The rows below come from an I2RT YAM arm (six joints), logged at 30 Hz.
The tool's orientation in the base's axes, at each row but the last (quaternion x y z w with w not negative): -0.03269 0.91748 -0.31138 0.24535; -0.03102 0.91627 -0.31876 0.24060; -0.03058 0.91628 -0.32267 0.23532; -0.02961 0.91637 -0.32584 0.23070; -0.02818 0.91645 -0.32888 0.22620
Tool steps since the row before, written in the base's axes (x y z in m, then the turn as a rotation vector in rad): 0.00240 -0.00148 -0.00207 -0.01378 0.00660 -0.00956; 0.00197 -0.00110 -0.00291 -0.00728 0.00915 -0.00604; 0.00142 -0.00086 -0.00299 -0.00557 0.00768 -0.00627; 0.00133 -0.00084 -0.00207 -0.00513 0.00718 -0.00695; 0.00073 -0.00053 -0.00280 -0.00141 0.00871 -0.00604
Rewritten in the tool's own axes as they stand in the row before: -0.00090 0.00025 0.00337 0.01480 0.00964 -0.00359; -0.00028 0.00106 0.00352 0.00704 0.01019 -0.00445; 0.00015 0.00127 0.00317 0.00593 0.00933 -0.00267; -0.00018 0.00073 0.00249 0.00591 0.00940 -0.00172; 0.00056 0.00138 0.00254 0.00191 0.01039 -0.00163
